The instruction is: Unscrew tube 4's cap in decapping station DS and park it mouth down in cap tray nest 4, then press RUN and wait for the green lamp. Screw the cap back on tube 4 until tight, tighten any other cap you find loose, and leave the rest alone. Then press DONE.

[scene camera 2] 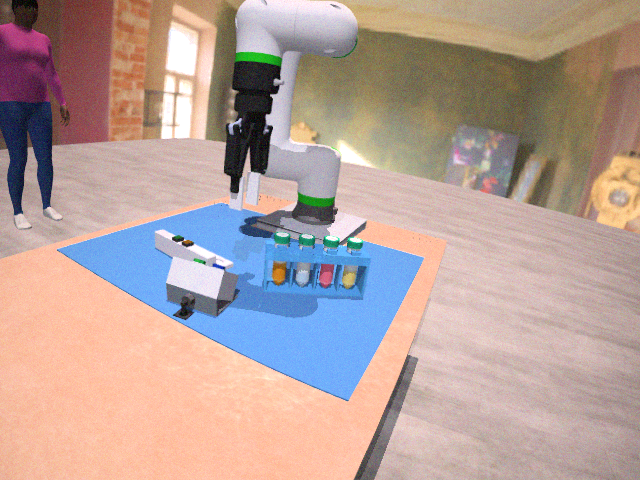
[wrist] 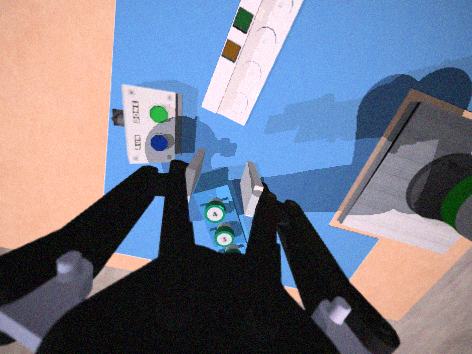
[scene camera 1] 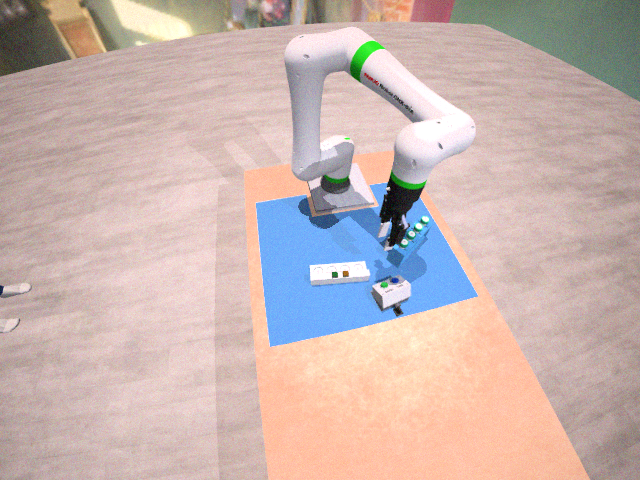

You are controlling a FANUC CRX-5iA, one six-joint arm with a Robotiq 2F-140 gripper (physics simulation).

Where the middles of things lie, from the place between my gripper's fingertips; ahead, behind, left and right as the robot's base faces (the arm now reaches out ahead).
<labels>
My gripper is now 15 cm short of the button box [scene camera 2: 208, 289], 1 cm to the left of it and 12 cm above it.
</labels>
